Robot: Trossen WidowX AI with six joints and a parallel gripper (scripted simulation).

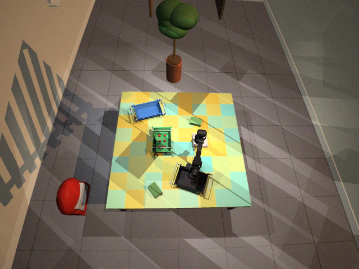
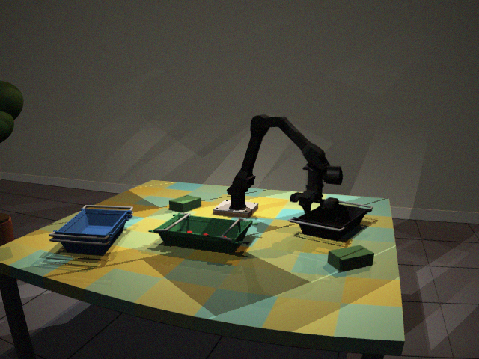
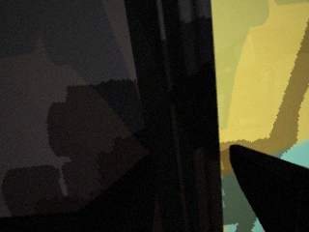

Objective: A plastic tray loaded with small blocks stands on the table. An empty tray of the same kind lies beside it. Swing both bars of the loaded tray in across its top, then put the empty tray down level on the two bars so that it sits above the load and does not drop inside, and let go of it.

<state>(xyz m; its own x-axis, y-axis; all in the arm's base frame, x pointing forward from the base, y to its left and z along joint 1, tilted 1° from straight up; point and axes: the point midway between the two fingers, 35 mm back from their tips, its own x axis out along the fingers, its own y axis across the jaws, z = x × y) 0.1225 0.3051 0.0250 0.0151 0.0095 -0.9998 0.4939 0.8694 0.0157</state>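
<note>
The black tray is 8 cm to the left of my gripper tip, 4 cm ahead of it and 3 cm above it.
</note>
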